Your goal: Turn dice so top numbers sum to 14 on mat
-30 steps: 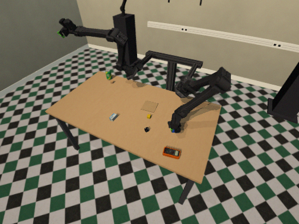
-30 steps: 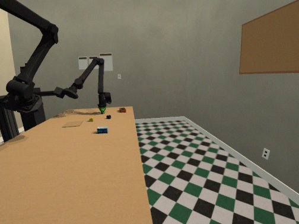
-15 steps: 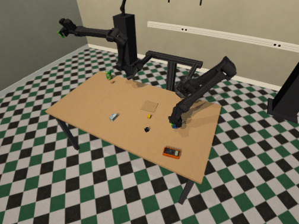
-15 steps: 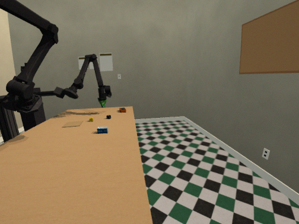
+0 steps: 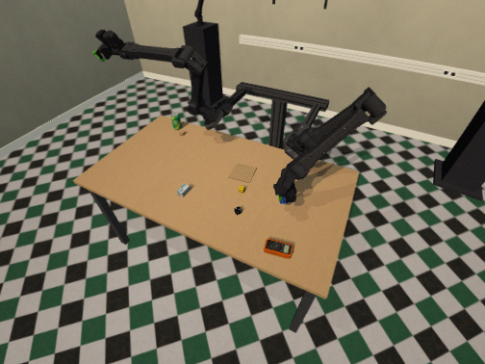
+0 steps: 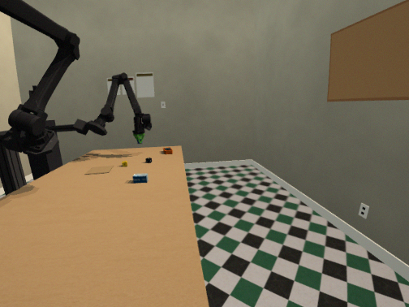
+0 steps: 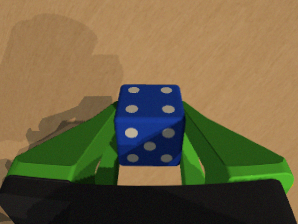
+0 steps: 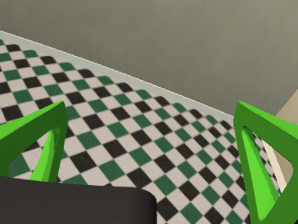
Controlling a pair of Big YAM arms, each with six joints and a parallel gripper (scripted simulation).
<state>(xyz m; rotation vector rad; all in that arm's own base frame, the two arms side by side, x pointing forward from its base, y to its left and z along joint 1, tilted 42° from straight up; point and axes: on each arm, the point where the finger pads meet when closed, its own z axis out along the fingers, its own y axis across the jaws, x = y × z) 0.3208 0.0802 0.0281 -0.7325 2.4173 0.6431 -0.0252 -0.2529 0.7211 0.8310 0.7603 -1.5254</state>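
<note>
My left hand is 34 cm to the left of the tan mat, 18 cm past it and 11 cm above it. The rest, counted from my left hand: blue die right at my left hand; then black die 21 cm to the right, 11 cm ahead, 10 cm below; then yellow die 27 cm to the right, 10 cm below, 4 cm behind.
</note>
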